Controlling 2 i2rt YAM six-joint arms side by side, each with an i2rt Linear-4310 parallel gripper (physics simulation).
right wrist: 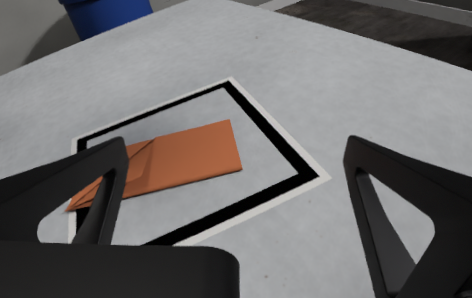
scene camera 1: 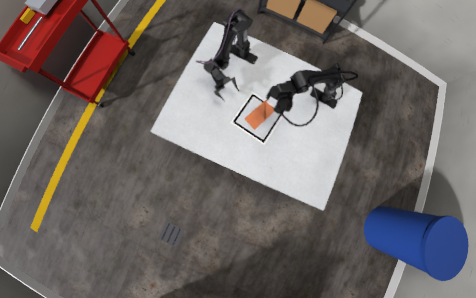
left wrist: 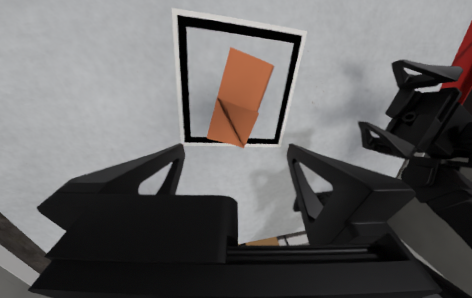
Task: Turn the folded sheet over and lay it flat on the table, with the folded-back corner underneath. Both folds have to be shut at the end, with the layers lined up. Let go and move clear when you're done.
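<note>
The orange folded sheet (scene camera 1: 259,115) (left wrist: 245,82) (right wrist: 185,157) lies on the table inside a black square outline (scene camera 1: 249,131) (left wrist: 184,90) (right wrist: 267,129). Its folded-back corner (left wrist: 243,116) is on the upper face, with a dark diagonal line beside it, and that end crosses the outline. My left gripper (scene camera 1: 280,104) (left wrist: 235,149) is open and empty above the folded end; its fingertips are hard to see in the scene view. My right gripper (scene camera 1: 230,94) (left wrist: 379,92) (right wrist: 235,148) is open and empty above the table, apart from the sheet, to its upper left in the scene view.
The white table (scene camera 1: 300,165) carries both arms. A rack with cardboard boxes (scene camera 1: 317,16) stands behind its top edge. A red cart (scene camera 1: 95,65) stands at the upper left and a blue barrel (scene camera 1: 400,232) at the lower right. The left arm's cable loops over the table.
</note>
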